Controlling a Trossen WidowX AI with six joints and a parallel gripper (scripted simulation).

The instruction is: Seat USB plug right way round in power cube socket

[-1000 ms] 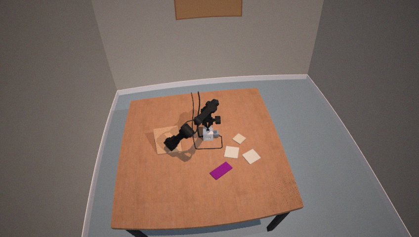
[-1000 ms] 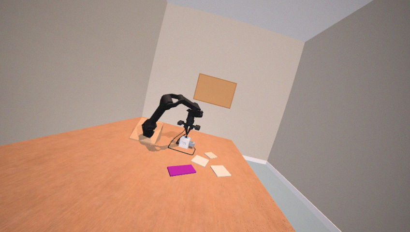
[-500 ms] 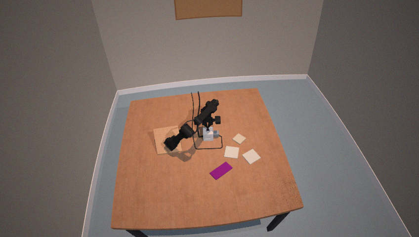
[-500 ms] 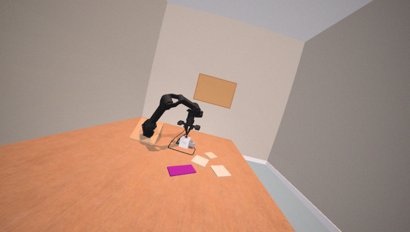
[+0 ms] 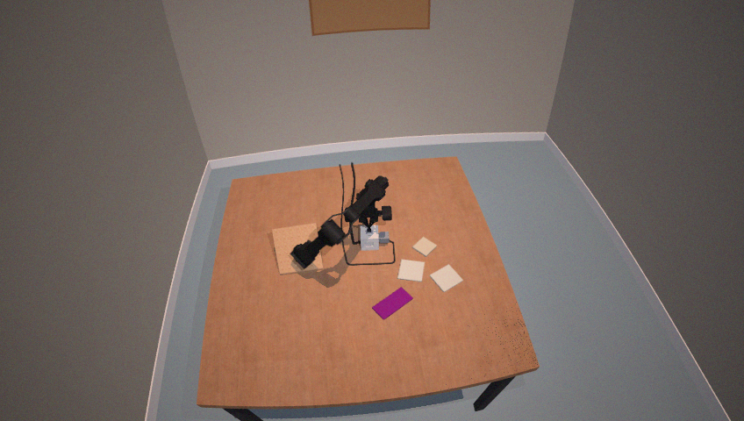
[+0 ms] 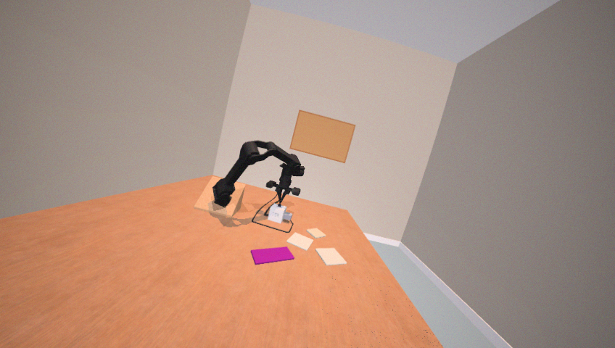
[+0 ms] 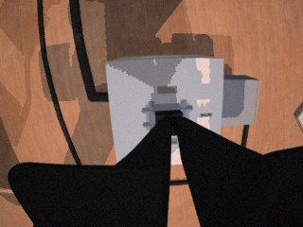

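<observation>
Right now the USB plug is 10 mm below my gripper tip. From my gripper tip the other things lie so: magenta card: 70 mm ahead, 320 mm to the right, 100 mm below; then USB socket: 30 mm below.
</observation>
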